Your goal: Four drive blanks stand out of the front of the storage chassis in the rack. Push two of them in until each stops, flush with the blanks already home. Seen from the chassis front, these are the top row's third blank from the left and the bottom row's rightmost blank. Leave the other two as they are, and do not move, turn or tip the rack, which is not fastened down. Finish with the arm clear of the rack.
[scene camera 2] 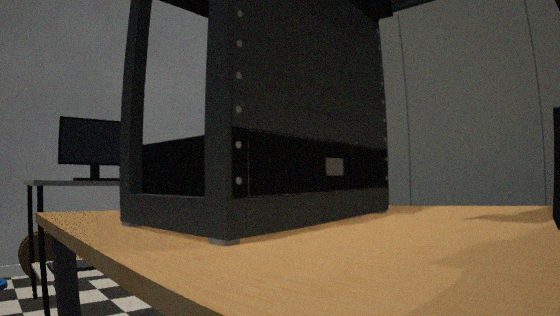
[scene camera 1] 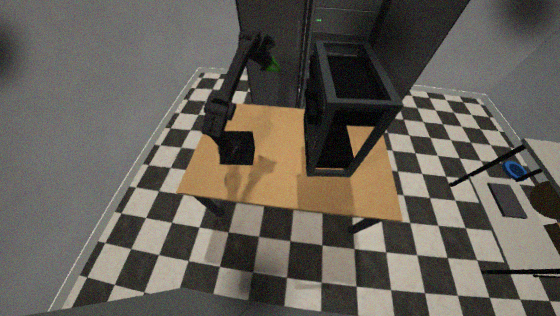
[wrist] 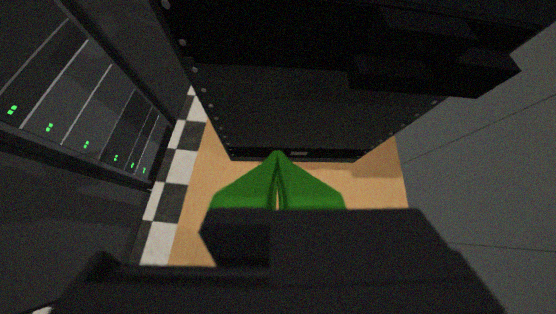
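Pixels of known places: gripper, fingertip midpoint: (scene camera 1: 280,71) (wrist: 277,157); arm's base, origin of the base link: (scene camera 1: 234,149).
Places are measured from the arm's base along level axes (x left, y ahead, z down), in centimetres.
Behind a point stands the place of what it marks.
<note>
The dark rack (scene camera 1: 365,106) @[x -10.3, y 64.1, z -51.7 cm] (scene camera 2: 218,125) @[x 39.1, y 47.5, z -6.6 cm] (wrist: 300,112) @[x 18.1, y 47.3, z -25.2 cm] stands upright on the table. In the wrist view the storage chassis (wrist: 270,42) @[x 25.2, y 45.4, z -41.4 cm] is a very dark band across the top. A dark block (wrist: 410,80) @[x 5.8, y 43.1, z -40.2 cm] stands out at its lower right, and a fainter raised shape (wrist: 430,22) @[x 8.1, y 44.9, z -46.2 cm] shows above it. The picture is too dark to tell single blanks, their rows or how far they stand out. My gripper (scene camera 1: 275,65) @[x 23.7, y 29.2, z -43.2 cm] (wrist: 277,157) @[x 23.7, y 29.2, z -43.2 cm] is shut and empty, its green fingertips together. It is raised in front of the rack's front face, apart from it, and in the wrist view shows below the chassis.
The wooden table (scene camera 1: 277,185) @[x -19.3, y 31.0, z 8.2 cm] (scene camera 2: 350,260) @[x 36.3, y 30.6, z 8.2 cm] (wrist: 195,215) @[x 48.6, y 25.2, z 8.2 cm] bears the rack and the arm's black base (scene camera 1: 237,148). A tall dark cabinet (scene camera 1: 275,90) stands behind the table; its units with green lights (wrist: 85,107) show at left in the wrist view. A side bench (scene camera 1: 492,225) stands at right.
</note>
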